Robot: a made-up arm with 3 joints. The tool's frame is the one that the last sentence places.
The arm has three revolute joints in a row. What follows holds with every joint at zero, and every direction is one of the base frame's.
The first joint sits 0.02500 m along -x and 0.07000 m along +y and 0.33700 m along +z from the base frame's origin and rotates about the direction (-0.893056, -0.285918, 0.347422), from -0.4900 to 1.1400 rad.
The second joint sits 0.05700 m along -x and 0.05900 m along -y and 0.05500 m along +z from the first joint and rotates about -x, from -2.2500 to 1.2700 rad.
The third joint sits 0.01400 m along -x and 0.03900 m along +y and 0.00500 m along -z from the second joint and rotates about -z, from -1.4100 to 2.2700 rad.
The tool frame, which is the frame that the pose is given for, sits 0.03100 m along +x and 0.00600 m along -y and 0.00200 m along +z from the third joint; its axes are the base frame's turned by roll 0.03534, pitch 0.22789 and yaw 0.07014 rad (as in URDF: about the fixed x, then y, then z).
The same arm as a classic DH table. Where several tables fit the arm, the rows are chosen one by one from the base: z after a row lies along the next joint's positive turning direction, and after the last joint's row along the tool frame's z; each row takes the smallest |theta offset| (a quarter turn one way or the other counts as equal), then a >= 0, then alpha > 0; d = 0 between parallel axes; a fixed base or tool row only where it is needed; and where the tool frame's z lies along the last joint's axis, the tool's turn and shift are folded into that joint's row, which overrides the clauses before.
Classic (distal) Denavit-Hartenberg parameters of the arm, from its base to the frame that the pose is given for. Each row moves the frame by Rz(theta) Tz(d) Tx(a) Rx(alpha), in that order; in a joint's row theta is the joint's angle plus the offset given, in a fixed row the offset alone. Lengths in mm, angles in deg.
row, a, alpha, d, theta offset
base (fixed), -74.3, 69.67, 336.1, -72.25
joint 1, 10.6, 26.74, 180.4, -42.66
joint 2, -39.0, 90.00, -87.7, 39.45
joint 3, 3.3, 166.79, 136.8, 4.88
tool (fixed), 0.0, 0.00, 137.4, 98.66
Joint limits (deg, base to tool): -28.07..65.32 -128.92..72.77 -80.79..130.06

